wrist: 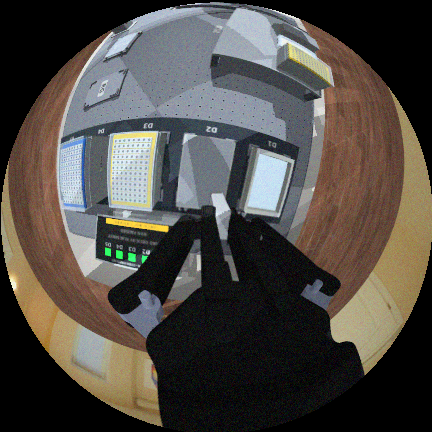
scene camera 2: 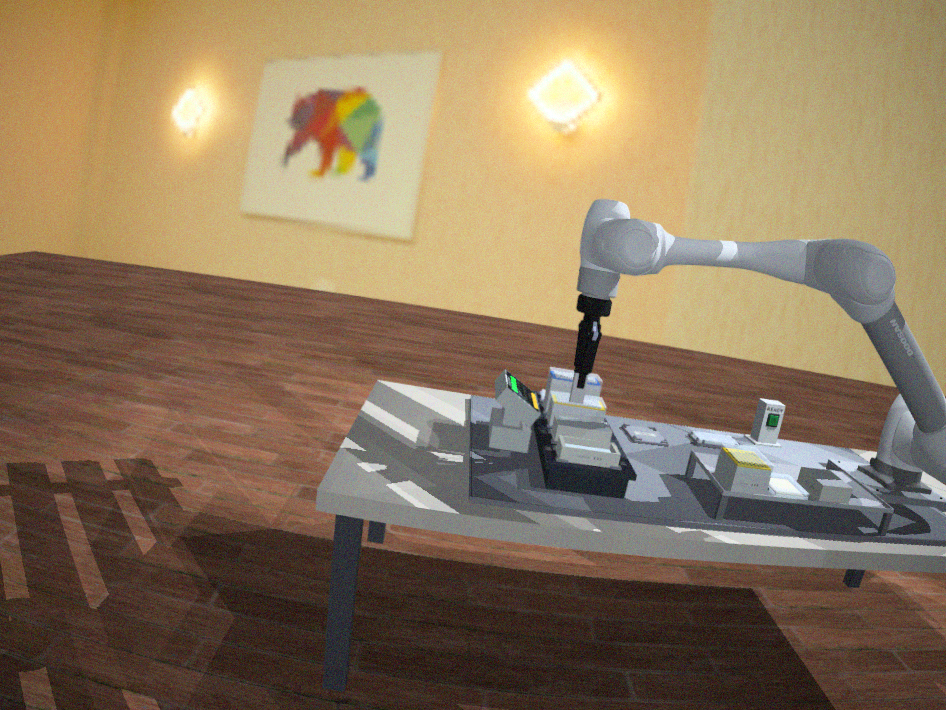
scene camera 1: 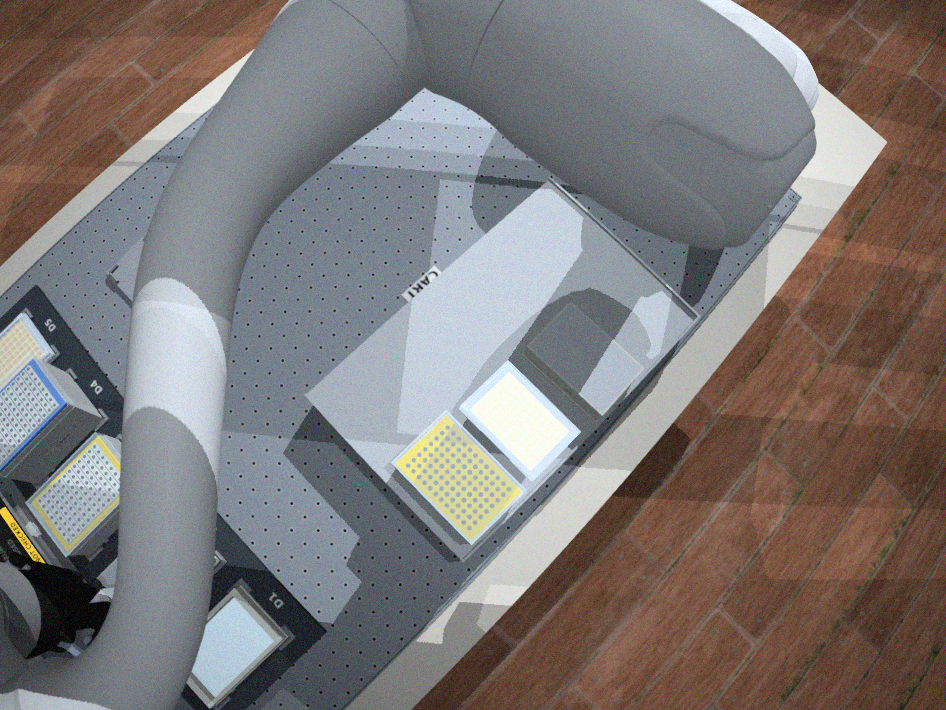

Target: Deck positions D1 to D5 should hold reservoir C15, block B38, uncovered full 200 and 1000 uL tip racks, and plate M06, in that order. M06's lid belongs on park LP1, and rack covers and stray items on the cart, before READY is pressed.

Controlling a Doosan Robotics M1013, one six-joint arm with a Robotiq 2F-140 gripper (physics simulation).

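Frame: origin at the arm's base, x up, y right, z ahead, level; centimetres.
Where they show: gripper, between the fingertips: (wrist: 214, 201) (scene camera 2: 575, 402); arm's base, origin of its link: (scene camera 2: 893, 481).
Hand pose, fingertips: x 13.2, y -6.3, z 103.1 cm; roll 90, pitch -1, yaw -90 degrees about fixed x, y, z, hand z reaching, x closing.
Observation:
Each offset is from my fingertips to the top centre of the thing. "*": to the spot under its first point.
My gripper (scene camera 2: 580, 383) (wrist: 214, 201) is shut, its fingertips low over the screen-side edge of the plain grey block {dy +1.5, dx -5.0, dz -3.0 cm} (wrist: 205, 167) at D2. The pale-blue reservoir {dy -10.9, dx -6.0, dz -1.9 cm} (scene camera 1: 236, 641) (scene camera 2: 586, 450) (wrist: 270, 180) sits at D1. A yellow-rimmed tip rack {dy +13.7, dx -2.0, dz -4.0 cm} (scene camera 1: 80, 496) (wrist: 132, 170) stands uncovered at D3, and a blue-rimmed one {dy +26.1, dx +1.2, dz -5.2 cm} (scene camera 1: 26, 408) (wrist: 73, 172) at D4. A pale plate {dy +38.5, dx -7.7, dz -6.3 cm} (scene camera 1: 21, 345) shows partly at D5. A pale flat piece (wrist: 122, 45) lies on a park beyond the RG pad {dy +32.8, dx -13.6, dz -30.0 cm} (wrist: 102, 88). The READY button {* dy +38.0, dx -6.9, dz -73.3 cm} (scene camera 2: 772, 420) stands on a post. The arm hides D2 in scene camera 1.
The raised cart {dy -14.1, dx -8.4, dz -52.5 cm} (scene camera 1: 473, 282) (scene camera 2: 863, 500) bears a yellow-topped tip rack {dy -19.1, dx -1.9, dz -35.6 cm} (scene camera 1: 458, 477) (scene camera 2: 745, 470) (wrist: 307, 65), a pale yellow plate {dy -20.3, dx -7.3, dz -46.4 cm} (scene camera 1: 519, 420) and a grey box-like piece {dy -21.8, dx -4.8, dz -57.1 cm} (scene camera 1: 584, 359). The tilted screen {* dy +14.9, dx -2.6, dz +9.5 cm} (wrist: 132, 242) beside the deck shows a yellow bar and several green squares.

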